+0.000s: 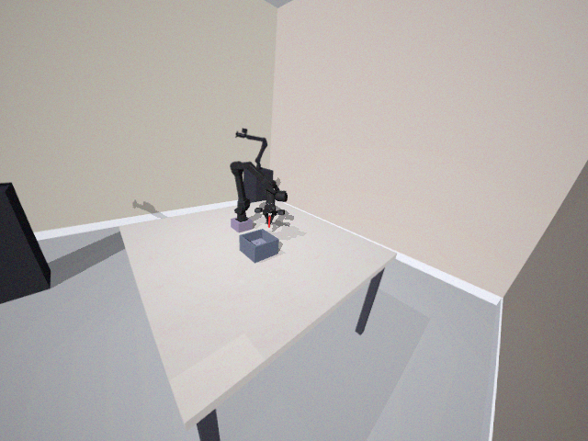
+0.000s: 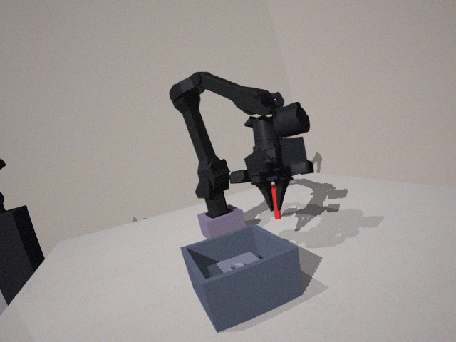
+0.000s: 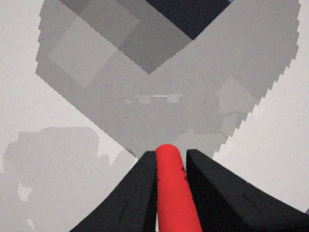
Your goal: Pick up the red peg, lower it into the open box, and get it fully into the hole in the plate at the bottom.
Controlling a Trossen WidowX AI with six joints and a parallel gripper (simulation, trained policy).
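Now: the plate 9 cm ahead of my gripper tip, 15 cm to the right of it and 5 cm below it. From my gripper tip the other things lie so: red peg 1 cm behind, 1 cm to the left, 2 cm above; blue-grey box 9 cm ahead, 15 cm to the right, 7 cm below.
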